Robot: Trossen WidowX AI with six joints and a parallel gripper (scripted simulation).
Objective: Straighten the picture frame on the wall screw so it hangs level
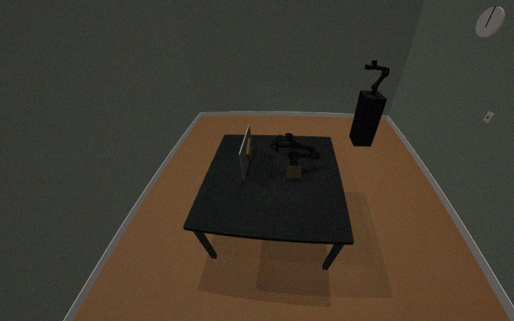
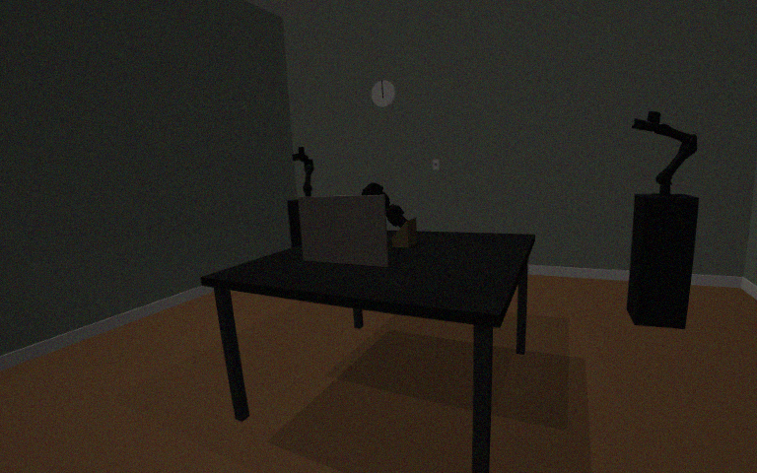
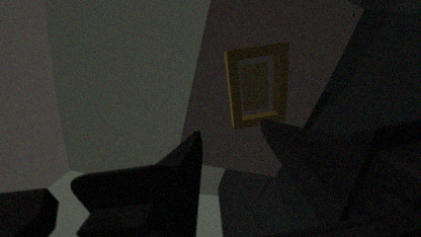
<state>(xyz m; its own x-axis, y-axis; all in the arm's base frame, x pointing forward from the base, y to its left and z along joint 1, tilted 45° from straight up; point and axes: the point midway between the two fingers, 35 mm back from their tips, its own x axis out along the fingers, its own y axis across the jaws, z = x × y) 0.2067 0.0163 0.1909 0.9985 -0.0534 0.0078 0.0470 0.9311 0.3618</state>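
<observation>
My gripper tip is 190 mm short of the picture frame, 90 mm above it and 40 mm to the left of it. Also, from my gripper tip: wall panel: 200 mm ahead, 110 mm below, 30 mm to the right.
</observation>
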